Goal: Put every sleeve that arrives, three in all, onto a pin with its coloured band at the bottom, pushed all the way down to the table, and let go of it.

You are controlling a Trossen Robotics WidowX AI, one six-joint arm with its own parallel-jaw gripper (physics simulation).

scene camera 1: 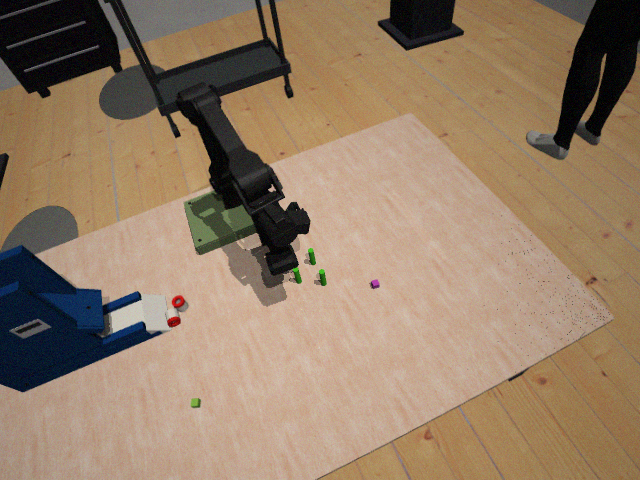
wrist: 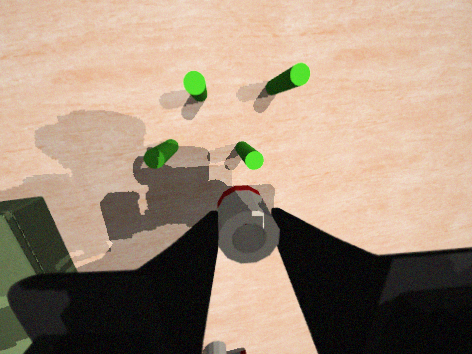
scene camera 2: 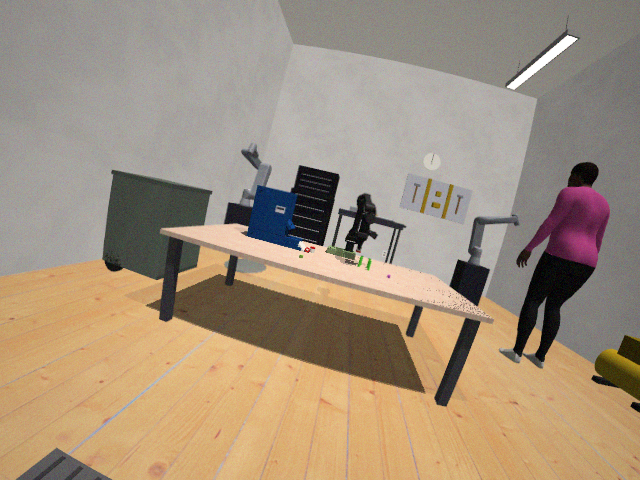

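Observation:
My gripper [wrist: 244, 216] [scene camera 1: 283, 264] is shut on a grey sleeve [wrist: 234, 212], with its red band at the far end, facing down to the table. It holds the sleeve above the table beside the pins; scene camera 1 hides this sleeve. Several upright green pins are bare: one pin [wrist: 254, 159] is nearest the sleeve, one pin [wrist: 162, 153] is left of it, and two more pins [wrist: 195, 83] [wrist: 299, 75] are farther off. Scene camera 1 shows three pins [scene camera 1: 297, 275] [scene camera 1: 311, 256] [scene camera 1: 322, 277]. Two red-banded white sleeves [scene camera 1: 173, 301] [scene camera 1: 173, 313] lie at the chute's mouth.
The blue dispenser [scene camera 1: 46, 330] [scene camera 2: 271, 214] with its white chute [scene camera 1: 155, 311] stands on the table [scene camera 1: 310, 387] [scene camera 2: 330, 271]. A green base plate [scene camera 1: 206, 229] [wrist: 15, 280] is under the arm. A magenta cube [scene camera 1: 375, 283] and a lime cube [scene camera 1: 195, 402] lie on the table.

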